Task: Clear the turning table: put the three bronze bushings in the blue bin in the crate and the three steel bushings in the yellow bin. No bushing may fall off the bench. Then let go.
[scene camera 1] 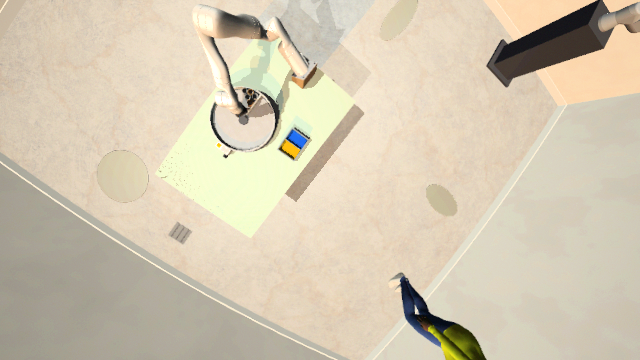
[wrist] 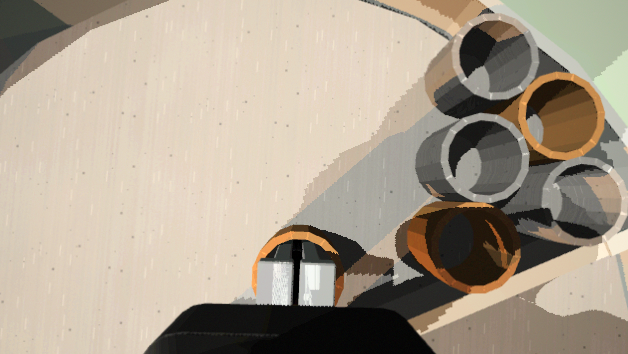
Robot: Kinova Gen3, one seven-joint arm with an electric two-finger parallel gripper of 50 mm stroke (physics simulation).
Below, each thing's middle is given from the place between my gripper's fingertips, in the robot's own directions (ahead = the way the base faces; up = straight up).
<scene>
The turning table (scene camera 1: 251, 132) is 6 cm ahead of my hand, 4 cm to the left of it and 2 cm below it.
</scene>
